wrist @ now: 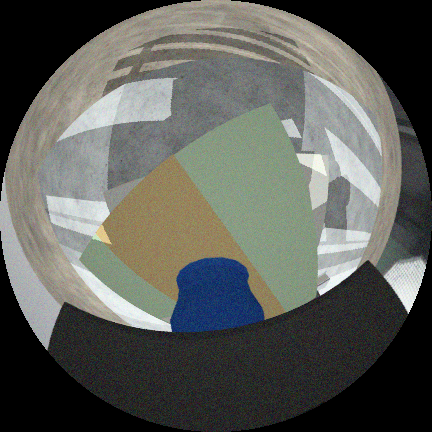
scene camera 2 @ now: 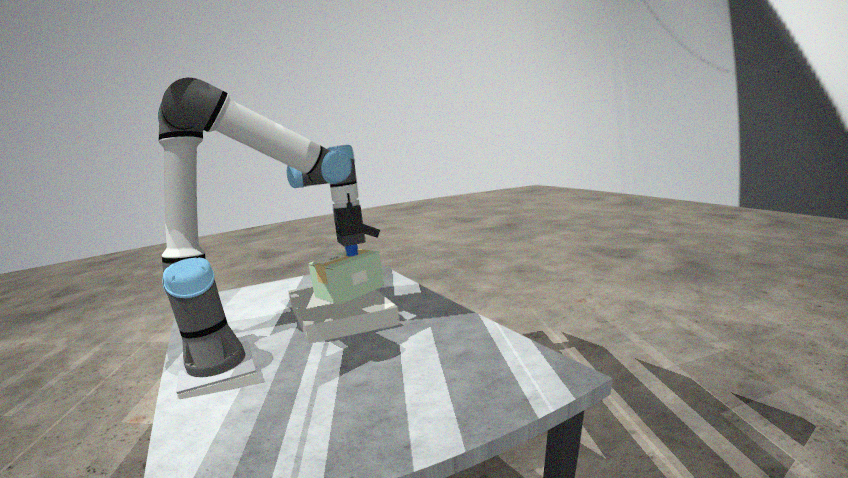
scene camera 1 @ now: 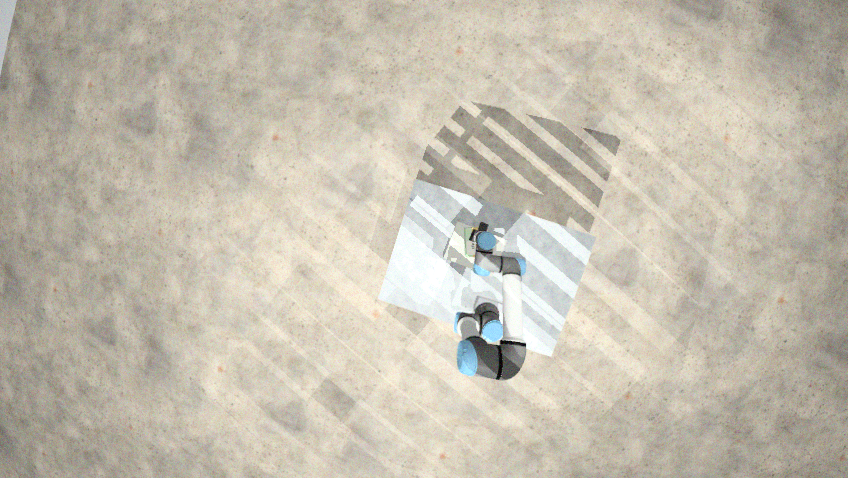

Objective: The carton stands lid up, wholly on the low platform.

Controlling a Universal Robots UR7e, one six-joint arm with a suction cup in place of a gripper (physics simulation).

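Pixels of known places: hand, tool point: (wrist: 209, 262) (scene camera 2: 353, 258); arm's base, link origin: (scene camera 2: 215, 361) (scene camera 1: 486, 313).
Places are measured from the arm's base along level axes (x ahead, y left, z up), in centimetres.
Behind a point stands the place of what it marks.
Note:
The carton (scene camera 1: 469, 244) {x 36.5, y 29.1, z 12.7 cm} (scene camera 2: 350, 282) {x 38.7, y 19.1, z 7.4 cm} (wrist: 255, 210) {x 45.3, y 24.8, z 13.1 cm} is pale green with a wide tan band across its top. It is upright, lid up, at the low cream platform (scene camera 2: 356, 325) {x 36.2, y 7.3, z -0.2 cm} (wrist: 319, 190) {x 41.8, y 9.6, z 2.4 cm}. Its underside is at or very close to the platform's top; I cannot tell whether they touch. In the scene camera 2 view its lower edges lie within the platform's outline. My gripper (scene camera 2: 351, 251) (wrist: 214, 270), a blue suction cup, is pressed on the carton's top and holds it. In the scene camera 1 view the arm hides the cup and part of the carton.
The grey table (scene camera 1: 415, 261) {x 13.0, y 54.2, z -2.3 cm} (scene camera 2: 492, 380) {x 52.3, y -29.9, z -2.4 cm} carries the platform and the arm's base plate (scene camera 2: 219, 384) {x 1.1, y -10.4, z -0.7 cm}. The arm's base stands to the left of the platform in the scene camera 2 view. Striped shadows cross the table and floor.

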